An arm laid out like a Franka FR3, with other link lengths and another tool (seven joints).
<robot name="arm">
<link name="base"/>
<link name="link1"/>
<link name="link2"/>
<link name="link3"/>
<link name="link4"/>
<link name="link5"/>
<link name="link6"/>
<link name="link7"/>
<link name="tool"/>
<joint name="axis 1" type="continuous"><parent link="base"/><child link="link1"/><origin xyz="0 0 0.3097" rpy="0 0 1.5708"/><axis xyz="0 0 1"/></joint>
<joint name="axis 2" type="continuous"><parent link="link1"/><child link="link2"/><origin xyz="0 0 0" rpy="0 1.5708 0"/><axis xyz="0 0 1"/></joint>
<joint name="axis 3" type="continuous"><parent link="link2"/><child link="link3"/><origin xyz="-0.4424 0 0" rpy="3.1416 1.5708 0"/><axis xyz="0 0 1"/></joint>
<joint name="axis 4" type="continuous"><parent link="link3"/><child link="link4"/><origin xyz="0 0.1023 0" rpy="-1.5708 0 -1.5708"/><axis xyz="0 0 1"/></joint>
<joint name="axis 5" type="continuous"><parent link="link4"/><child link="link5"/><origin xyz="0.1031 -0.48 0" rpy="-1.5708 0 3.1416"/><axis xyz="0 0 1"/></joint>
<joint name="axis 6" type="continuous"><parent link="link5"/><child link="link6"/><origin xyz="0 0 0" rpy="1.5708 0 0"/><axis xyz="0 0 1"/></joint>
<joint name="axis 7" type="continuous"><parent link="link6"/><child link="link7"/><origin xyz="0.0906 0 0" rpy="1.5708 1.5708 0"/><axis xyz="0 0 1"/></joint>
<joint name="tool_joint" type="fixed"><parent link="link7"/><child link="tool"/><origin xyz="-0.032 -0.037 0.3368" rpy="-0.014 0 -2.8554"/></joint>
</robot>
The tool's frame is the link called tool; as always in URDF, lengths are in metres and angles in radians. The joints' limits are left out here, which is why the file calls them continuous.
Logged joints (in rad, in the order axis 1, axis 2, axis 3, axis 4, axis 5, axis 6, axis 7), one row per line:
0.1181 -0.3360 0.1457 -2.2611 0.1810 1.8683 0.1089
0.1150 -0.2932 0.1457 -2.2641 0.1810 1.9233 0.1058
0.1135 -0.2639 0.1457 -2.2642 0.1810 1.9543 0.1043
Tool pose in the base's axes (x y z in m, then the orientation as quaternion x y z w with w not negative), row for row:
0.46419 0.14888 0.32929 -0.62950 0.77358 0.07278 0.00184
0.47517 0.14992 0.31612 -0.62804 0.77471 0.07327 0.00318
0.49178 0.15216 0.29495 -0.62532 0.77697 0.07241 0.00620
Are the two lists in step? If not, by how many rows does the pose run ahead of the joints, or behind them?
The pose runs 1 row ahead of the joints: the pose in row i belongs to the joints in row i + 1.
